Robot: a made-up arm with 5 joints.
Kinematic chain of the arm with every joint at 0, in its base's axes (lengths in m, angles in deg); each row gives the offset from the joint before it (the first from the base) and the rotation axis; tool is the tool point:
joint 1: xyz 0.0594 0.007 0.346 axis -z
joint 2: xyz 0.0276 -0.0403 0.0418 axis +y
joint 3: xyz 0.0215 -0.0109 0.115 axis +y
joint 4: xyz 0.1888 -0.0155 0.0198 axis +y
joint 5: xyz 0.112 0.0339 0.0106 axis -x
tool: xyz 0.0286 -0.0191 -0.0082
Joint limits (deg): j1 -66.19..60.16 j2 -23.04..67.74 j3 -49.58..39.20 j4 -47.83..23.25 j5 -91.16..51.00
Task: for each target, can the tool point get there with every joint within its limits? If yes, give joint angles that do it. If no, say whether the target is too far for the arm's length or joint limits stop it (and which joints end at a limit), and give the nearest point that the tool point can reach.
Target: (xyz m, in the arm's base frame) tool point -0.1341 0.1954 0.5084
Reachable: no: joint limits stop it (at a limit: joint 1, joint 2, joint 3, joint 4, joint 5) | nearest point 0.2080 0.2838 0.5352 | short by 0.354 m
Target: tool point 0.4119 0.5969 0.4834
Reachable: no: too far | nearest point 0.2997 0.4091 0.4517 | short by 0.221 m
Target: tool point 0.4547 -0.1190 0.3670
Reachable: yes | joints 10.55 28.68 -6.79 3.68 -2.90
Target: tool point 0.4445 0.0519 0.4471
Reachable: yes | joints -11.99 5.32 8.48 -6.64 -57.75
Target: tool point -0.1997 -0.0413 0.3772
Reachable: no: joint limits stop it (at a limit: joint 1, joint 2, joint 3, joint 4) | nearest point 0.0250 -0.0258 0.1211 | short by 0.341 m
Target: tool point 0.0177 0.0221 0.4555
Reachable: no: joint limits stop it (at a limit: joint 1, joint 2, joint 3, joint 4, joint 5) | nearest point 0.1997 0.2649 0.3728 | short by 0.314 m
